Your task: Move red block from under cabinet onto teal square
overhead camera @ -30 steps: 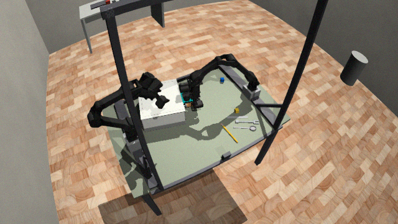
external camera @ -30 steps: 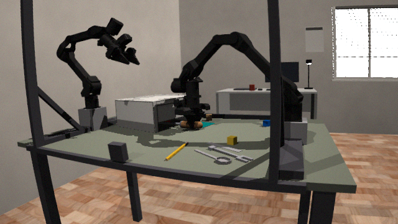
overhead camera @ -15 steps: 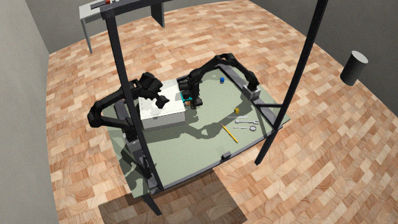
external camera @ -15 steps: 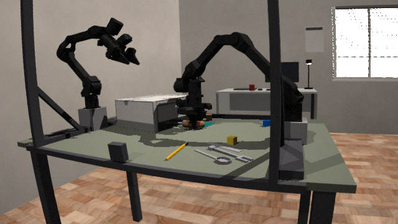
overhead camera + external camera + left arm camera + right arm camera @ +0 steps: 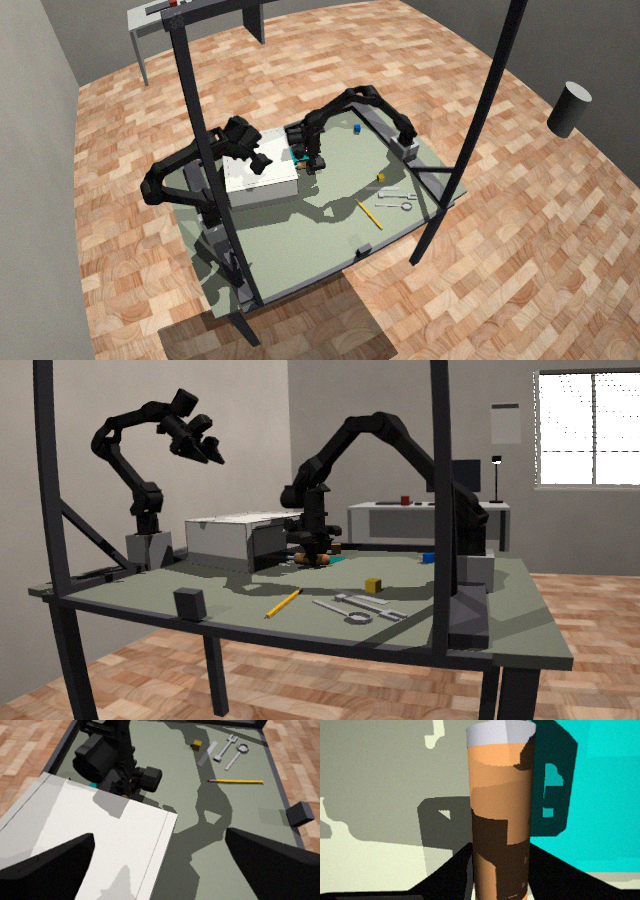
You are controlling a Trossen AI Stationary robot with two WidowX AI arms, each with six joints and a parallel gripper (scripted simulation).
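The teal square is 8 cm ahead of my right hand, 1 cm to the left of it and 4 cm below it. Also, from my right hand: cabinet (5 cm ahead, 23 cm to the left, 3 cm above); hook tool (7 cm ahead, 13 cm to the left, 2 cm below); brown cube (18 cm ahead, 2 cm below).
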